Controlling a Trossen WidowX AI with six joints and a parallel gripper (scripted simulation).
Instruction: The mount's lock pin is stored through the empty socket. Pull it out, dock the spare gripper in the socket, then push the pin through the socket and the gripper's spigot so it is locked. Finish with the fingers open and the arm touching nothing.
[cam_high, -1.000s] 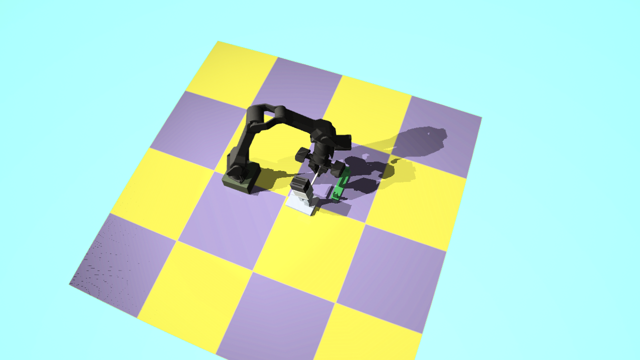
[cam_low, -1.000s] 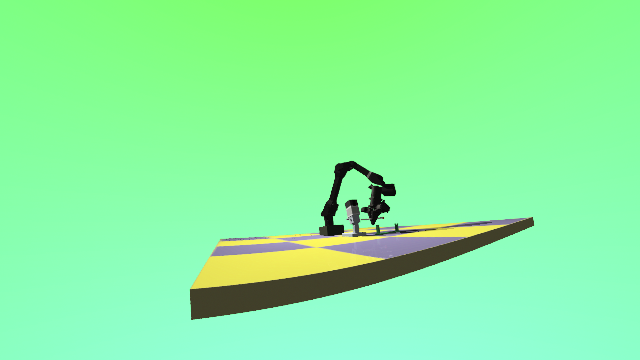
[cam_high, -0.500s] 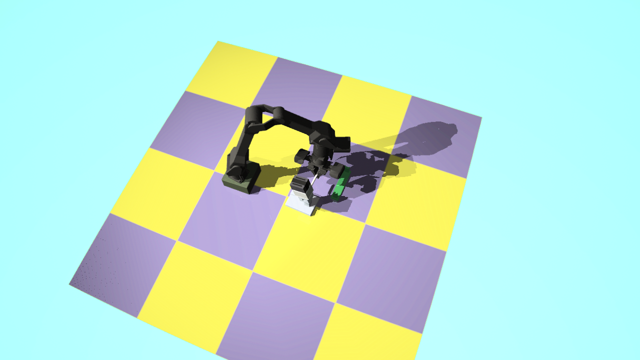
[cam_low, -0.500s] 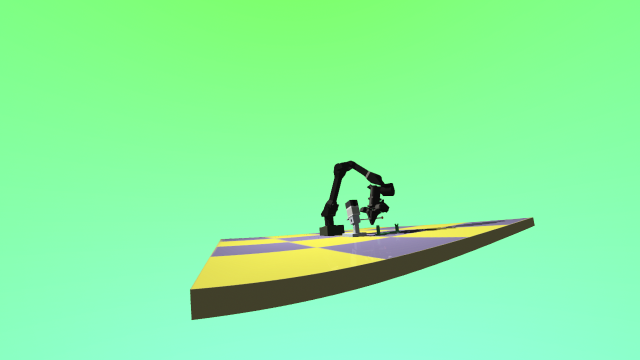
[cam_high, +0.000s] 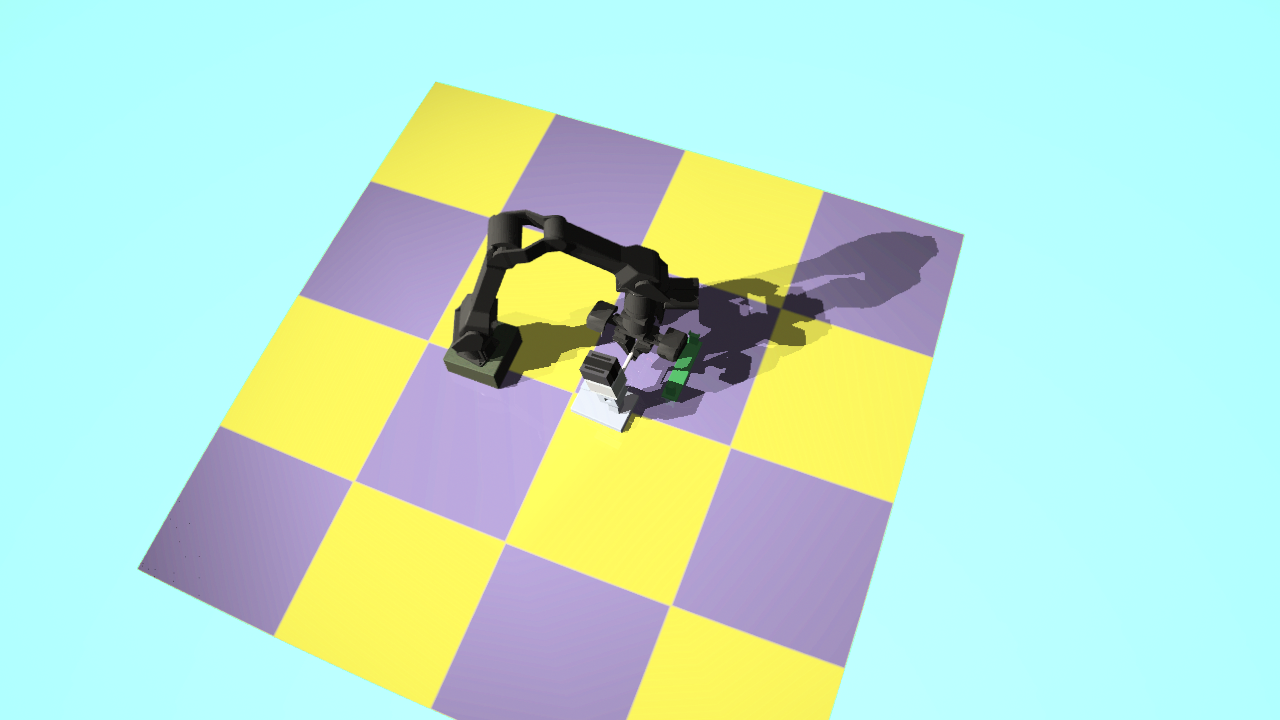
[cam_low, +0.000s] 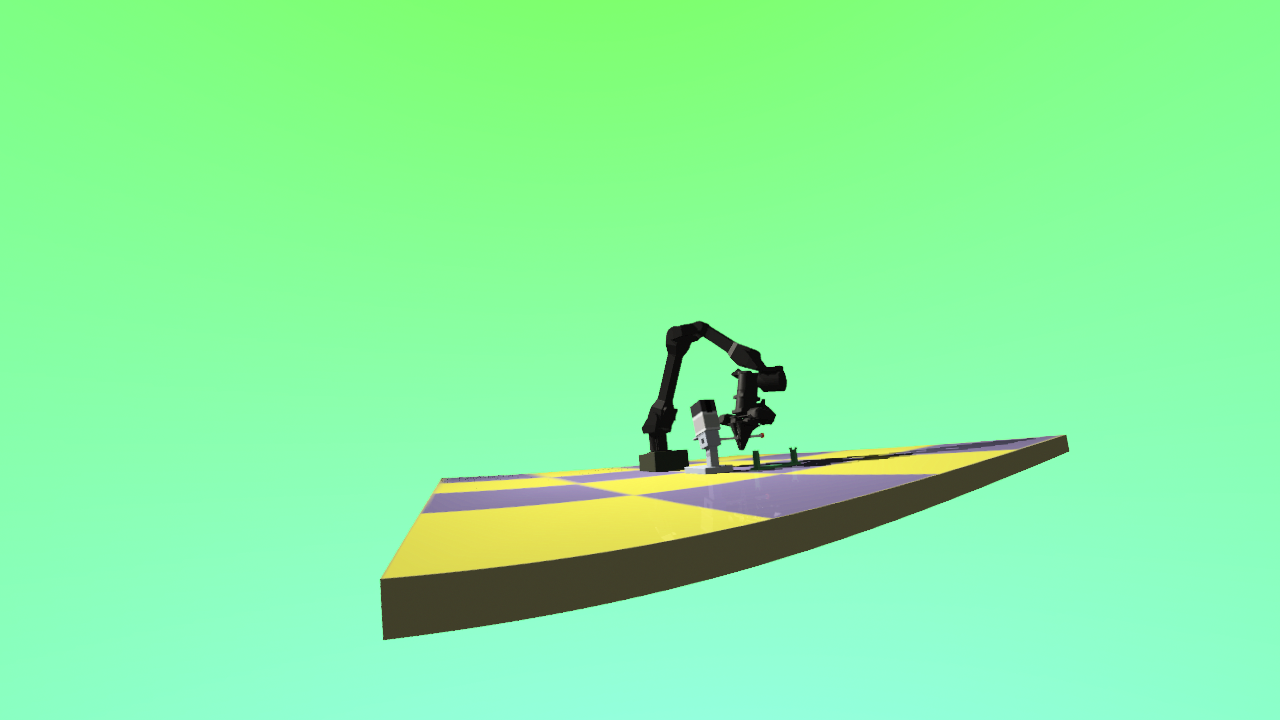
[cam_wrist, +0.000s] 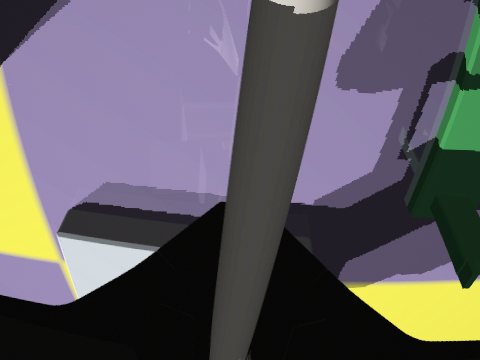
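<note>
My gripper tip is now 9 cm to the left of the socket. The rest, counted from my gripper tip: spare gripper (9 cm to the right, 8 cm above); green cradle (8 cm ahead, 5 cm to the left, 2 cm below).
</note>
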